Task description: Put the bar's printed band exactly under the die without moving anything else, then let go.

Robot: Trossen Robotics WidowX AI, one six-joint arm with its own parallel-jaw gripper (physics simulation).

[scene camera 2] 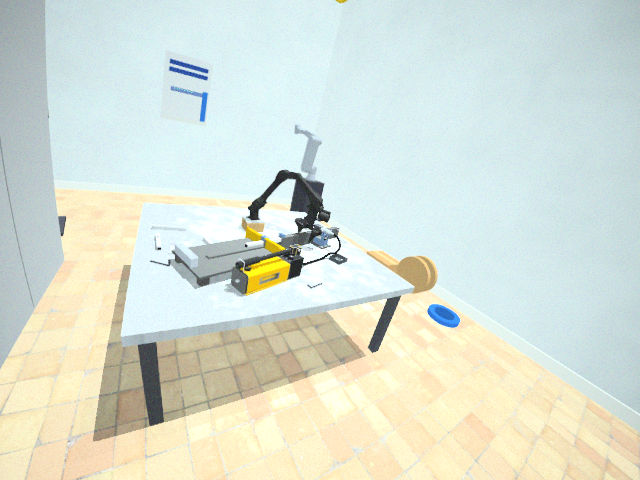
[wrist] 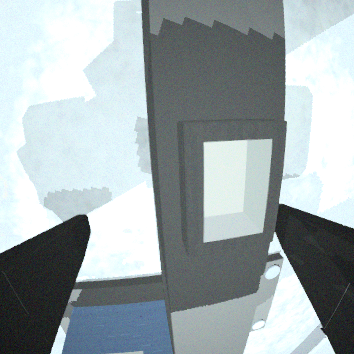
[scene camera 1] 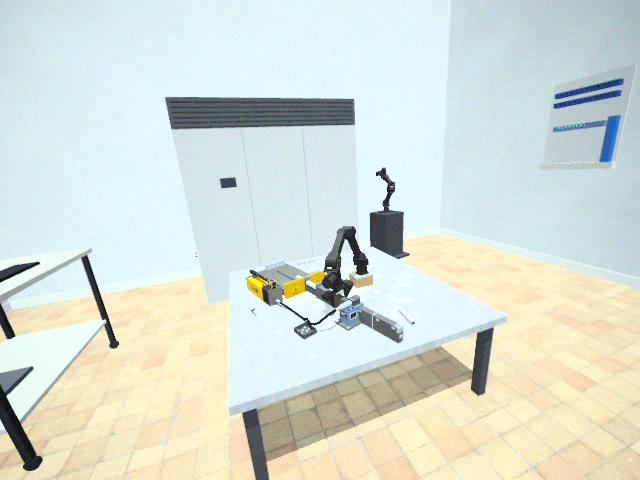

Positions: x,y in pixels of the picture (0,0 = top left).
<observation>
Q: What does my gripper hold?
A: Nothing.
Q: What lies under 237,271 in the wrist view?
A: A clamp station.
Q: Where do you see a long pale bar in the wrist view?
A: At 224,161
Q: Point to a clamp station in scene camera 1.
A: At 284,274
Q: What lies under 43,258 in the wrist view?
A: My gripper.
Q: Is my gripper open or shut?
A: Open.
</observation>
